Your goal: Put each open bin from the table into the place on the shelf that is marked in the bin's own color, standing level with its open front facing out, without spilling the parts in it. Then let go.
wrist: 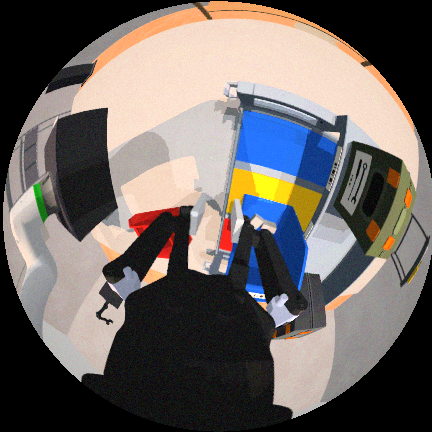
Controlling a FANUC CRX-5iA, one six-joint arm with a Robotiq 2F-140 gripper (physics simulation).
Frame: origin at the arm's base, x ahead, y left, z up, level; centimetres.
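Seen in the pictures: gripper, fingertip midpoint: [218,204]; arm's base at its link origin: [53,190].
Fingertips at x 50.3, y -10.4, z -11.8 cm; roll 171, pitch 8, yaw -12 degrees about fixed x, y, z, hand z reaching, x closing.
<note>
Pixels of each thing's middle, then the offset from my fingertips to it. "pt": a spot on its surface instead.
- blue open bin at a spot on its surface: [296,230] pt dy -3.6, dx +12.8, dz +0.3 cm
- red open bin at a spot on its surface: [146,221] pt dy -6.3, dx -18.1, dz -1.7 cm
- grey-framed shelf at a spot on its surface: [256,91] pt dy +16.3, dx +5.7, dz +1.0 cm
- olive case with orange latches, surface spot: [375,200] pt dy +7.3, dx +17.2, dz +9.9 cm
- dark case at the middle of its body: [297,307] dy -15.7, dx +16.4, dz +8.7 cm
My gripper [218,204] is partly open, with a gap between its two pale finger pads. The blue open bin [296,230] is beside and partly behind the right finger, with pale parts [263,223] in it. The red open bin [146,221] is left of the left finger, partly hidden by the gripper's linkage. The grey-framed shelf [256,91] shows a blue marked place [272,137], a yellow one [265,186] and a strip of a red one [226,236]. The blue bin covers part of the yellow and red places in this view. Its support cannot be made out.
A large black box-like thing [82,170] is at the left, beside a white arm part with a green ring [41,202]. An olive case with orange latches [375,200] is right of the shelf. A dark case [314,305] is at the lower right.
</note>
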